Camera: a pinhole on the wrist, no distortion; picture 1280 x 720 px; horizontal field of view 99.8 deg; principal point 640.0 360.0 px. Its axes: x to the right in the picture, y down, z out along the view. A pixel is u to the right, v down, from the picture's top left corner.
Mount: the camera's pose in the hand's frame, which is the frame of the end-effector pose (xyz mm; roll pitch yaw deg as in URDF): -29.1 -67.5 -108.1 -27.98 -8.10 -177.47
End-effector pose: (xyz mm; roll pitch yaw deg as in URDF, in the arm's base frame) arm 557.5 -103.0 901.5 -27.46 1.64 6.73
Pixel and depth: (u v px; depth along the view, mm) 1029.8 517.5 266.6
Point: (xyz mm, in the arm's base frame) 403.7 -307.1 1133.3
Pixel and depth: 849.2 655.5 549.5
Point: 452.7 -527.9 1414.8
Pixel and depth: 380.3 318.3 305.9
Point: 735.0 -175.0 1113.3
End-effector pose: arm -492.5 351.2 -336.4 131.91 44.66 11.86
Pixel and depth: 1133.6 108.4 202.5
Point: -716.5 257.0 -320.9
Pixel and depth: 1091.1 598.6 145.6
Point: -713.3 434.6 -352.3
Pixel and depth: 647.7 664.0 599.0
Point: -962.6 494.7 -829.2
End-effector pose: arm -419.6 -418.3 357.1 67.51 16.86 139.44
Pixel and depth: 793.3 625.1 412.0
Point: -63.2 -288.2 55.7
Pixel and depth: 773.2 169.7 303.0
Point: -213.9 -271.8 350.0
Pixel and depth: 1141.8 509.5 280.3
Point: -42.2 -434.2 234.2
